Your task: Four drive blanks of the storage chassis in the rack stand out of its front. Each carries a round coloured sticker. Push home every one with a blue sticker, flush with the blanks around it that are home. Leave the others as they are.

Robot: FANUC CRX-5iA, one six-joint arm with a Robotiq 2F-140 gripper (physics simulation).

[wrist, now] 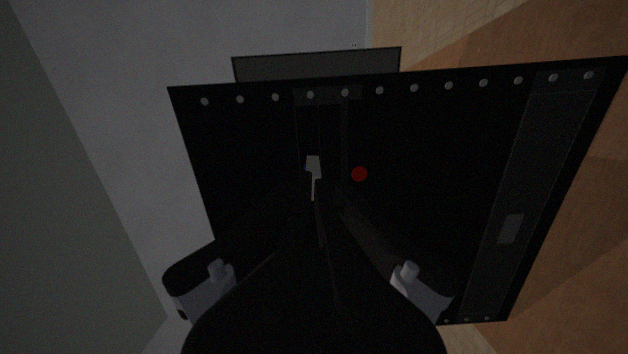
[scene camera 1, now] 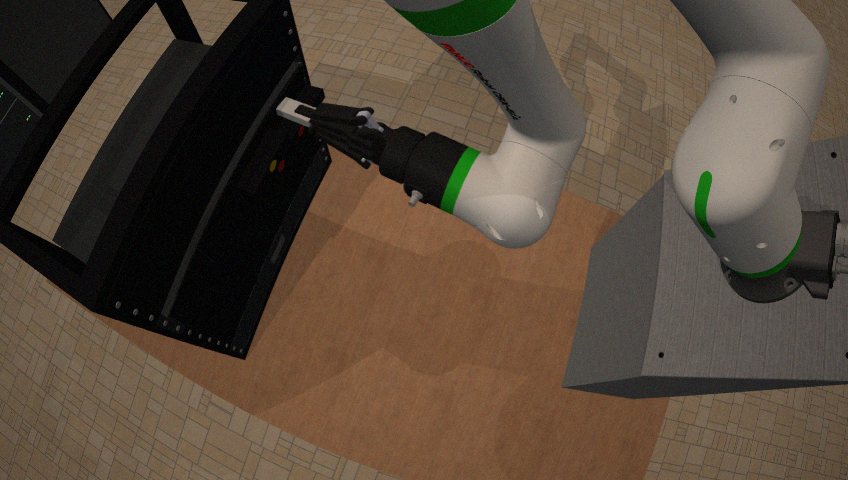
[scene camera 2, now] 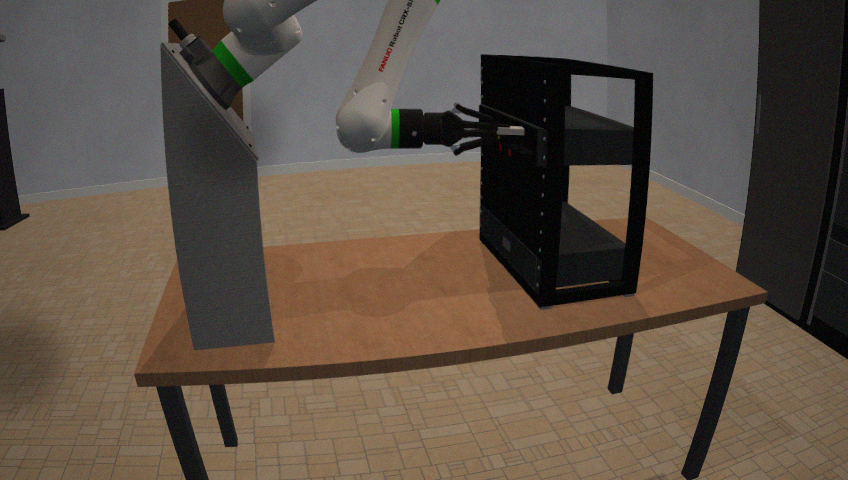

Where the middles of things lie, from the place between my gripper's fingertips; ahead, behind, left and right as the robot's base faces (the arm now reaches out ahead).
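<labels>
Black rack (scene camera 1: 181, 225): counted from my hand, 17 cm to the left, 11 cm ahead, 12 cm below.
</labels>
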